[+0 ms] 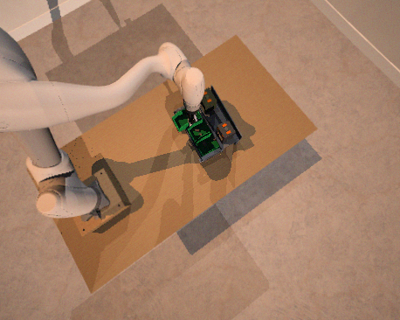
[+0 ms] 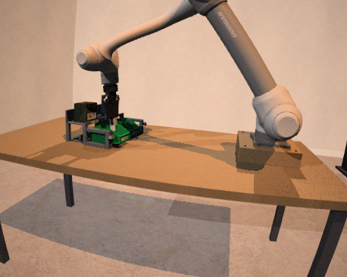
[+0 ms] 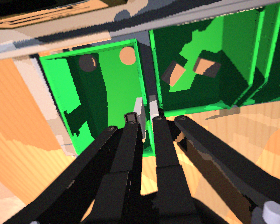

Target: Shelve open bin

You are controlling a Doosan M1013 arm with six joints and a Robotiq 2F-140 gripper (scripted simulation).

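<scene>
The shelf lip is 80 mm below my hand, 60 mm to the right of it and 60 mm behind it.
</scene>
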